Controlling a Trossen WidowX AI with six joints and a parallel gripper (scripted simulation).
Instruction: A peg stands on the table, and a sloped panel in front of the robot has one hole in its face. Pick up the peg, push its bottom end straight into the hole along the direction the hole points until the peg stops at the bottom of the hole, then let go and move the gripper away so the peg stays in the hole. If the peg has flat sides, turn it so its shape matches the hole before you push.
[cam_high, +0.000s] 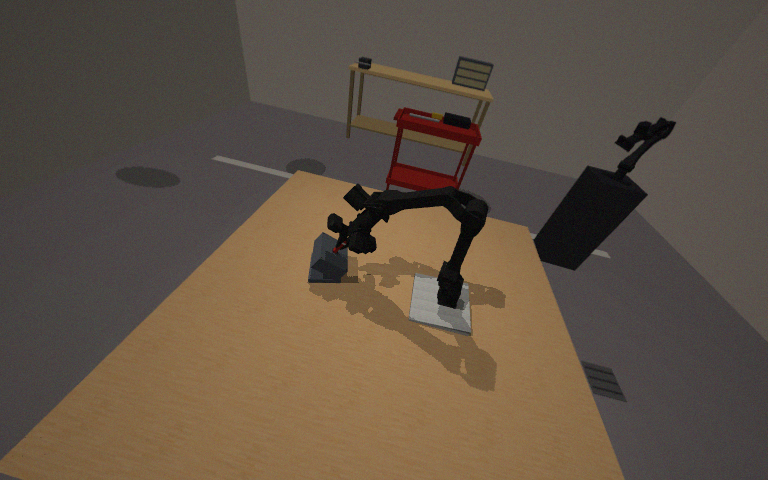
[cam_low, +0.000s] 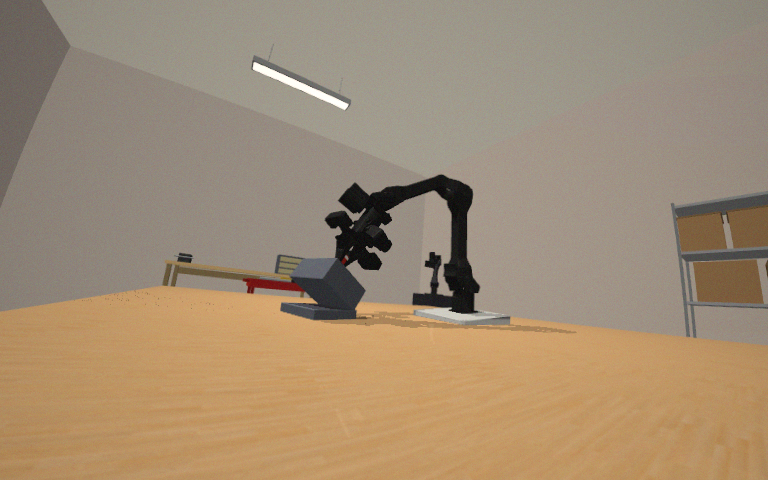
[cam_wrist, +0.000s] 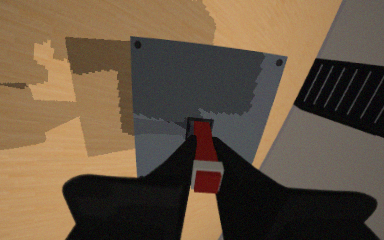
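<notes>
My gripper tip is now 40 mm above the sloped grey panel, 20 mm short of it and 10 mm to the right of it. The rest, counted from my gripper tip: red square peg (10 mm behind, 10 mm above); flat grey base (100 mm below, 40 mm ahead, 10 mm to the left).
</notes>
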